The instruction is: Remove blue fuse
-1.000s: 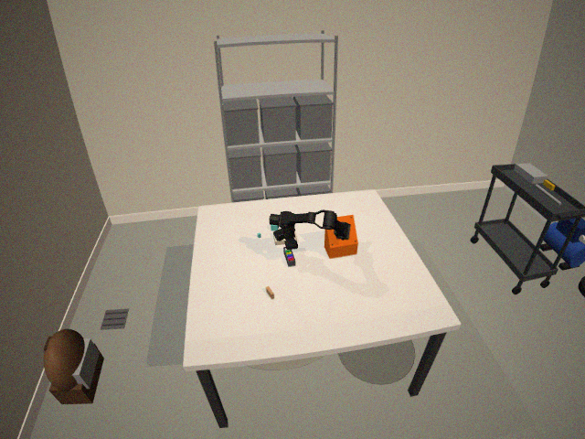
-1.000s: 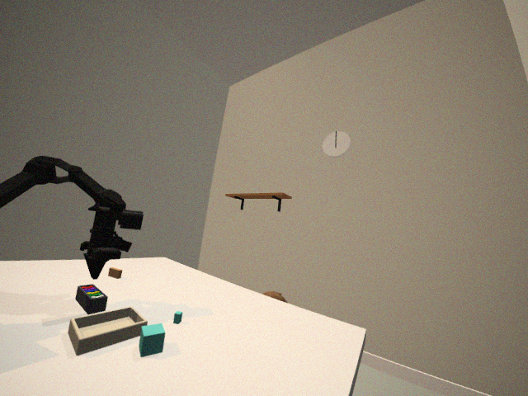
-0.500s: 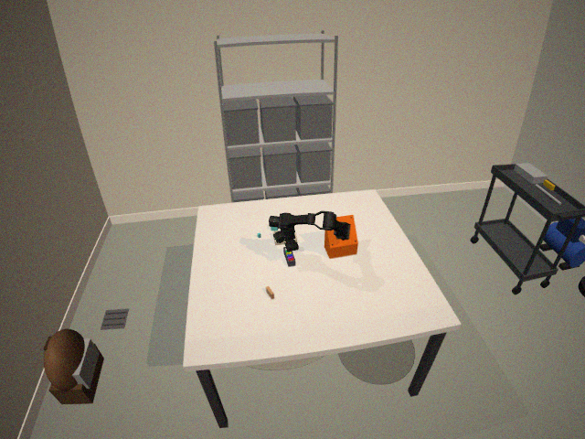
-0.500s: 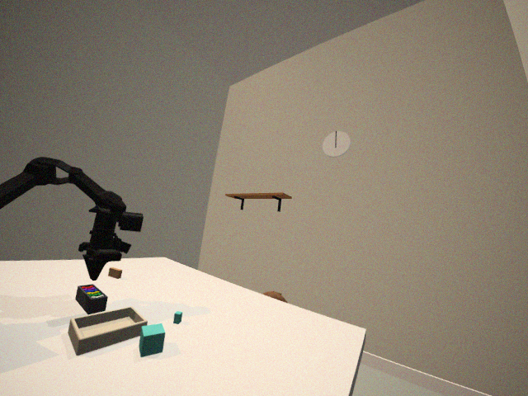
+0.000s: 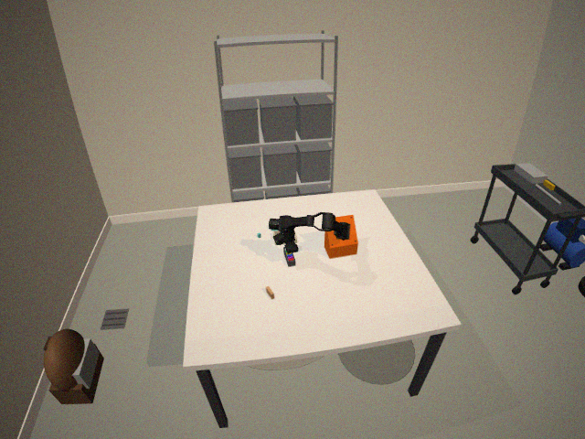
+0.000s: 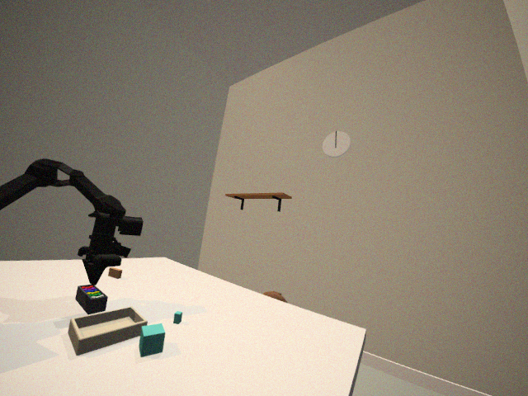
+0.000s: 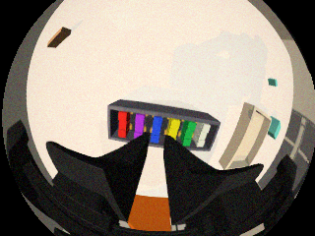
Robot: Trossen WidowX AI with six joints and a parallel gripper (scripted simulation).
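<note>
The blue fuse lies 3 cm below my gripper tip. From my gripper tip the other things lie so: small wooden block 23 cm to the left, 16 cm ahead, 4 cm below; then grey tray 19 cm to the right, 5 cm below, 2 cm behind; then small teal cube 26 cm to the right, 12 cm ahead, 4 cm below.
</note>
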